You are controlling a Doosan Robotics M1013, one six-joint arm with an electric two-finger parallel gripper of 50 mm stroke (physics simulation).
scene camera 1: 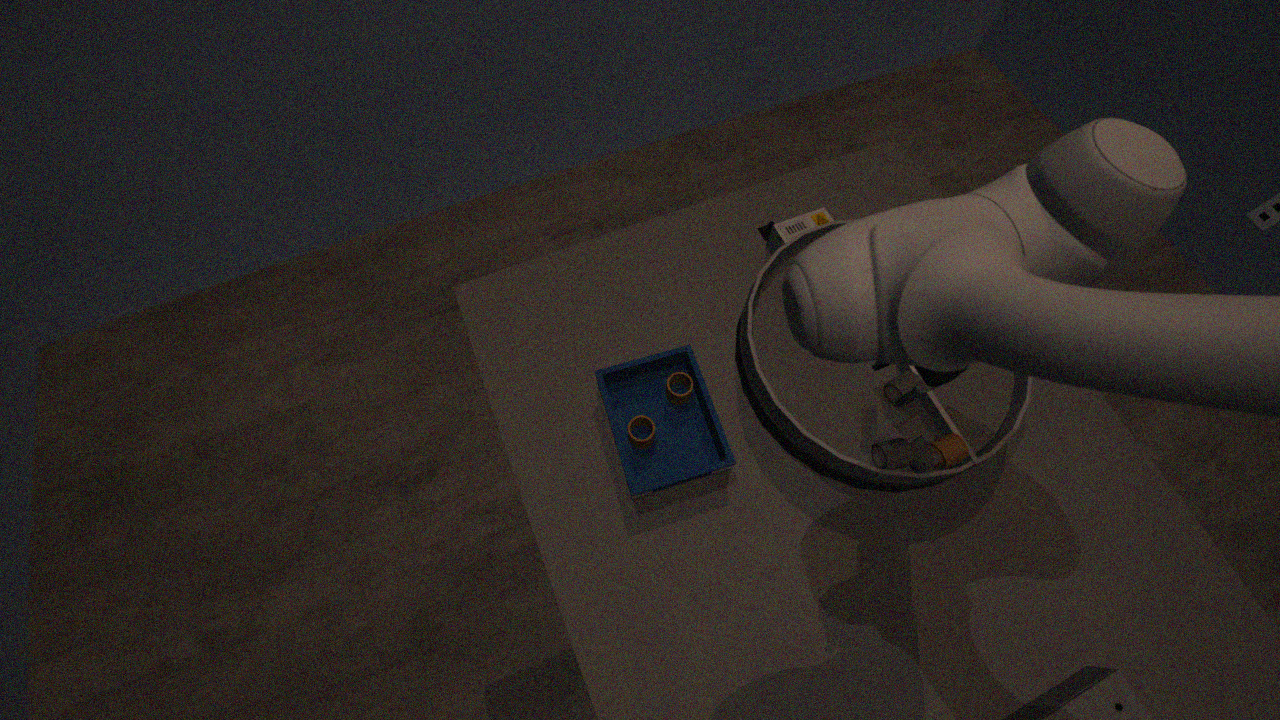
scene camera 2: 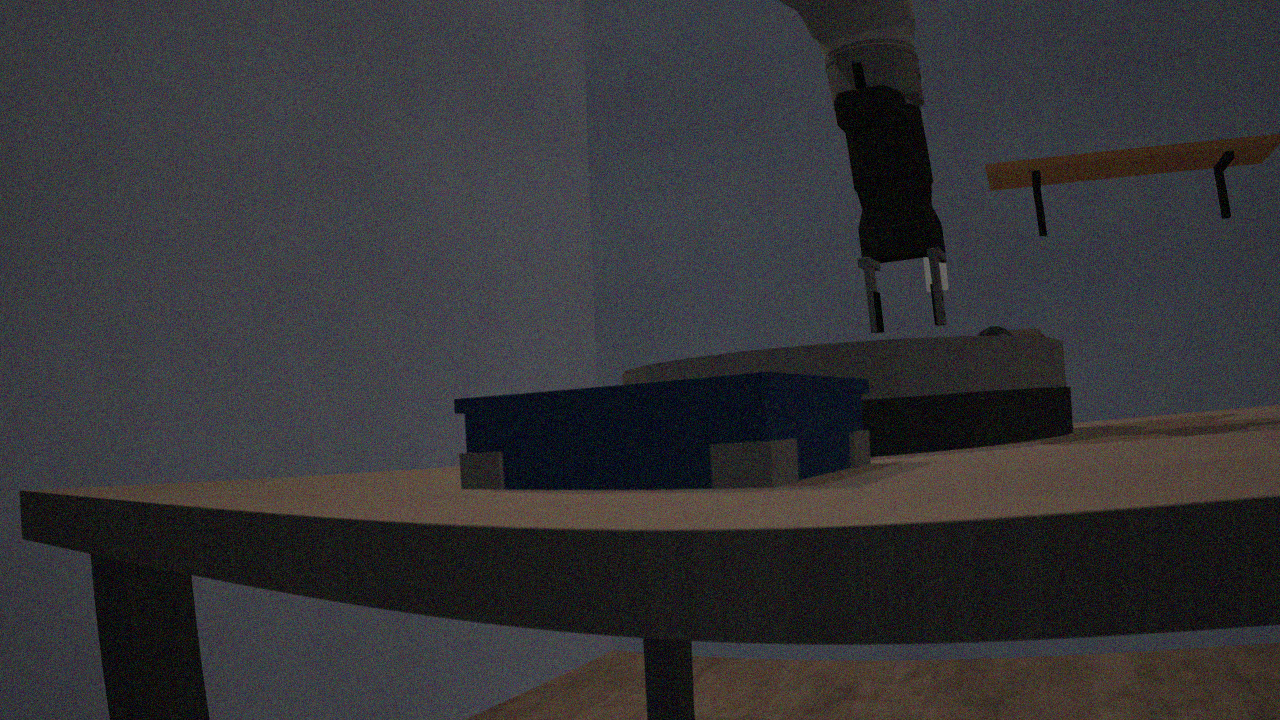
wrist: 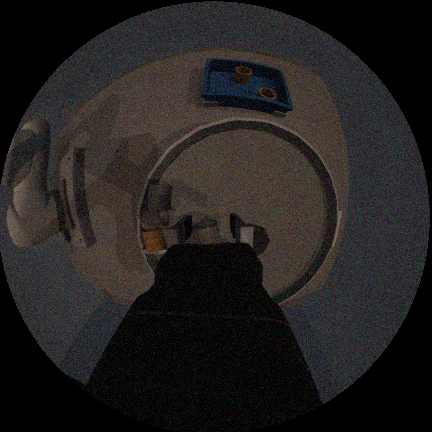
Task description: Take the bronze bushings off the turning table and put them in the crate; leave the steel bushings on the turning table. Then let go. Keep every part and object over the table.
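Places are measured from the arm's base along level axes (x ahead, y left, z up), in centimetres.
Pixels of known places: gripper, fingertip midpoint: (scene camera 1: 891, 384) (scene camera 2: 909, 328) (wrist: 210, 221); arm's base, link origin: (wrist: 62, 208).
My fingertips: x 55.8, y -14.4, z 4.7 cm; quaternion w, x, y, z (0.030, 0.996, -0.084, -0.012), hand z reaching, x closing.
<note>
Ahead of a thing's pixels: the offset from my fingertips to its top centre. "spot": to the spot under its first point.
The blue crate @[dz -5.1, dx +13.7, dy +27.9 cm] (scene camera 1: 666, 465) (scene camera 2: 617, 438) (wrist: 220, 84) holds two upright bronze bushings, one @[dz -5.8, dx +13.9, dy +31.3 cm] (scene camera 1: 641, 444) (wrist: 243, 79) farther from the turning table (scene camera 1: 823, 402) (scene camera 2: 975, 367) (wrist: 280, 175) and one @[dz -5.8, dx +16.7, dy +23.0 cm] (scene camera 1: 680, 399) (wrist: 269, 98) nearer. On the turning table, a bronze bushing @[dz -1.0, dx -11.2, dy -1.8 cm] (scene camera 1: 950, 449) (wrist: 153, 240) lies by the rim, beside grey steel bushings @[dz -1.0, dx -7.5, dy +5.0 cm] (scene camera 1: 890, 453) (wrist: 160, 196). Another grey steel bushing @[dz -1.0, dx -1.3, dy -2.9 cm] (scene camera 1: 904, 387) (wrist: 206, 234) is below my gripper (scene camera 2: 907, 327) (wrist: 210, 221). The gripper is open and empty, its fingertips just above rim height in scene camera 2. The arm hides the fingers in scene camera 1.
A thin light bar @[spot: dz -2.0, dx -7.4, dy -4.5 cm] (scene camera 1: 944, 416) runs across the turning table from the dark central hub @[dz -4.0, dx +6.2, dy -6.6 cm] (wrist: 260, 240) toward the rim. A small labelled box @[spot: dz -4.3, dx +29.7, dy -9.9 cm] (scene camera 1: 803, 223) stands behind the turning table. The raised rim surrounds the parts. A wooden shelf (scene camera 2: 1118, 165) hangs on the wall.
</note>
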